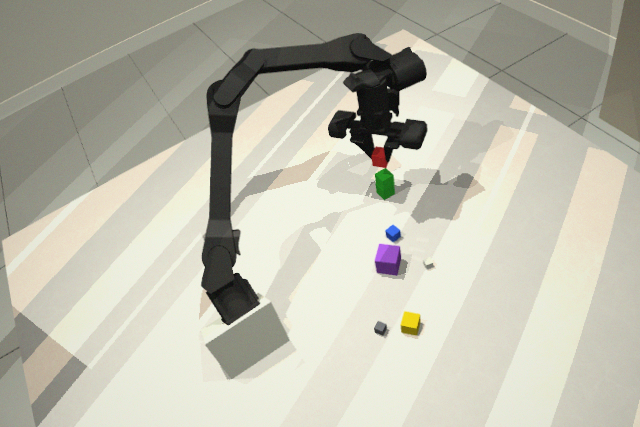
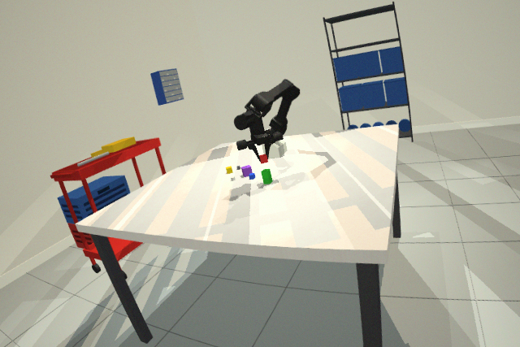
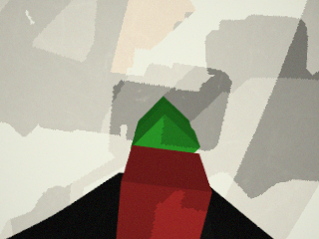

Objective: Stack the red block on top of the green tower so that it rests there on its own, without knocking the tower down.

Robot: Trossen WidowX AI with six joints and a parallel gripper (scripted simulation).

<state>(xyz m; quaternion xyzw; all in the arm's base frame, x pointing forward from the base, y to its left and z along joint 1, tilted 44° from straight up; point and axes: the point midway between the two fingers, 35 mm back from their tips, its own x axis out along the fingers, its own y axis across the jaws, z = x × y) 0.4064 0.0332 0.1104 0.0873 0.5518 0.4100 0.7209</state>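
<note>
The blue cube is 100 mm to the right of my gripper tip, 90 mm below it and 70 mm behind it. Round my gripper tip: purple cube (150 mm to the right, 120 mm behind, 80 mm below); small white cube (200 mm to the right, 90 mm below, 70 mm behind); red block (10 mm above).
</note>
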